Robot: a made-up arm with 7 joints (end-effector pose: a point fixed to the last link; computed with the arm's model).
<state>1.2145 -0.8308 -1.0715 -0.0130 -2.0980 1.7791 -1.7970</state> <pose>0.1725 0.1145 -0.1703 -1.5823 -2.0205 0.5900</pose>
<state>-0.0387 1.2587 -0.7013 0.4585 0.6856 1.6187 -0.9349</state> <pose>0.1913 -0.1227 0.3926 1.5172 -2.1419 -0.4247</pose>
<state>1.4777 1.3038 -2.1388 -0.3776 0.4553 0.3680 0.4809</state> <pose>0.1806 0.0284 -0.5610 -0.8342 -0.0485 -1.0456</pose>
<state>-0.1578 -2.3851 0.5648 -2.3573 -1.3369 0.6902 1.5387</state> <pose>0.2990 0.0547 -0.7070 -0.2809 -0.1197 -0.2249</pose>
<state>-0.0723 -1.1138 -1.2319 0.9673 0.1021 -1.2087 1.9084</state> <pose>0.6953 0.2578 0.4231 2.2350 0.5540 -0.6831</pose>
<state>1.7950 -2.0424 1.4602 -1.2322 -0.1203 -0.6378 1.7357</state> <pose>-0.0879 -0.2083 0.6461 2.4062 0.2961 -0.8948</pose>
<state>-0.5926 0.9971 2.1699 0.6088 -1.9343 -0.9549 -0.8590</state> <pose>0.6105 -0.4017 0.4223 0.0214 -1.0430 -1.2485</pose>
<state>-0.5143 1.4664 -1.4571 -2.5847 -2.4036 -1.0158 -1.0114</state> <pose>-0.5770 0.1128 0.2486 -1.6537 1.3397 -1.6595</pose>
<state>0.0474 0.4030 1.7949 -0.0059 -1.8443 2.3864 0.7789</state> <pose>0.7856 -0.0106 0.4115 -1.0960 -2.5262 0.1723</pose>
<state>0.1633 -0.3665 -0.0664 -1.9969 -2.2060 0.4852 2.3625</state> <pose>0.9692 0.0232 -0.0382 -0.4573 -1.1219 -0.1702</pose>
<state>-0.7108 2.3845 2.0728 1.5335 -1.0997 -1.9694 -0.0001</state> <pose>0.1956 -0.3899 -0.0028 0.8971 -0.8317 -1.6052</pose>
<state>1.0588 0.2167 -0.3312 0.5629 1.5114 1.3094 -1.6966</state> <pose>0.1950 -0.0174 -0.3820 0.9256 0.9745 -1.3361</pose>
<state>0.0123 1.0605 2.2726 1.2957 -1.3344 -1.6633 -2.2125</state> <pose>-0.0069 -0.6074 0.4673 0.8404 1.1382 2.5291</pose>
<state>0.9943 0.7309 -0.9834 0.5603 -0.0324 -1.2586 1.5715</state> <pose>0.0239 0.3813 0.3848 1.8211 0.7047 0.1477</pose>
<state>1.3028 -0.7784 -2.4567 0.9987 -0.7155 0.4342 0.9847</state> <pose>-0.6106 0.2344 -0.7587 -1.6165 1.5435 -1.9580</pose>
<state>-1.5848 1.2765 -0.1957 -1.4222 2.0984 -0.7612 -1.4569</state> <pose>-0.6057 -0.5433 0.2033 -0.0038 1.6712 1.2894</pose>
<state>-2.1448 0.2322 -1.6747 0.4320 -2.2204 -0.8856 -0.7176</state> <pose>-0.0206 -0.0602 0.9771 -2.0878 -2.0192 -0.1199</pose>
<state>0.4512 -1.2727 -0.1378 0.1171 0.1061 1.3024 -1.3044</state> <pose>0.0949 -0.2911 -0.4808 -0.3774 0.4390 -1.2870</pose>
